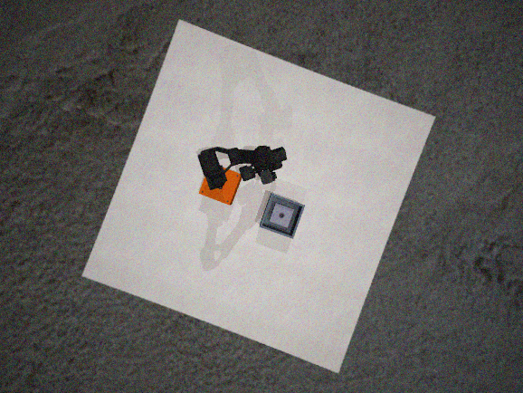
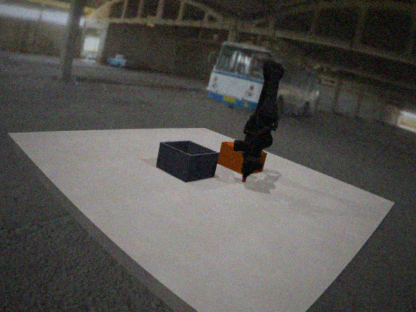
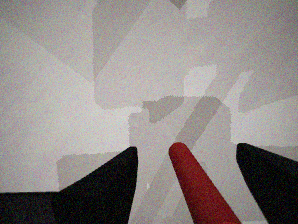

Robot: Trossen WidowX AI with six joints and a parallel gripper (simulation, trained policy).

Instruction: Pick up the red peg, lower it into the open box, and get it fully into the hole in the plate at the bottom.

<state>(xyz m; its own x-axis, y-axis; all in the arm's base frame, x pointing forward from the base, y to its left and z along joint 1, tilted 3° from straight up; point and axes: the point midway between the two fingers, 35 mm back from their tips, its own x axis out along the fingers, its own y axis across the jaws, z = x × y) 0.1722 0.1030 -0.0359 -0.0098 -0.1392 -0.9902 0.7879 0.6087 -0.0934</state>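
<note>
The dark grey box is 150 mm ahead of my gripper tip and 160 mm to the right of it. From my gripper tip the other things lie so: red peg 10 mm behind, 10 mm to the left, 10 mm above.
</note>
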